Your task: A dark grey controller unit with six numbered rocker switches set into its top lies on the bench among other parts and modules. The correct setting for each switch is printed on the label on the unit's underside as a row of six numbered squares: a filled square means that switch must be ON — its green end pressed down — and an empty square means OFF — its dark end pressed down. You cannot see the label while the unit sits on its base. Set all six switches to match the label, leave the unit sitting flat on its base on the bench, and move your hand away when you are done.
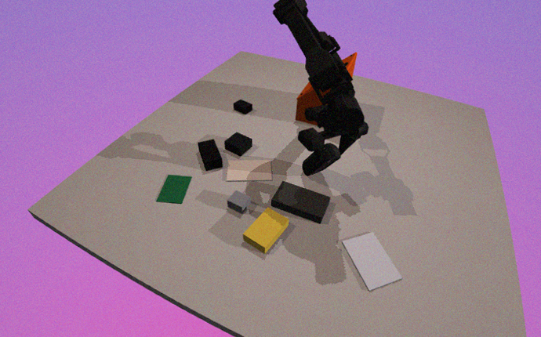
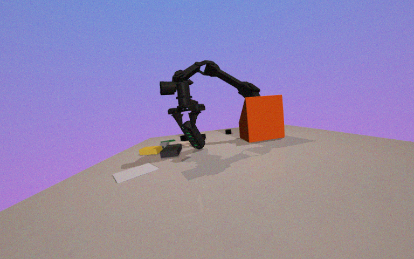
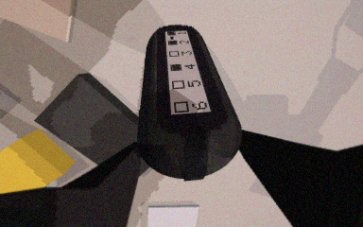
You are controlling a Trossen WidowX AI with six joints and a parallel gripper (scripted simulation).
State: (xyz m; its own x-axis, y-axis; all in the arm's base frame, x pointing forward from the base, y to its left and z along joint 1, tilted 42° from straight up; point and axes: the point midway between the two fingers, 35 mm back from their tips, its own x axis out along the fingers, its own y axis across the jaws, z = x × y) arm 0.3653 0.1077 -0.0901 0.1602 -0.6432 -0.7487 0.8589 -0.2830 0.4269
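Right now my gripper tip is 10 cm short of the dark grey box, 2 cm to the left of it and 10 cm above it. The rest, counted from my gripper tip: grey cube (20 cm ahead, 16 cm to the right, 10 cm below); then beige card (7 cm ahead, 22 cm to the right, 11 cm below); then yellow block (23 cm ahead, 5 cm to the right, 10 cm below).
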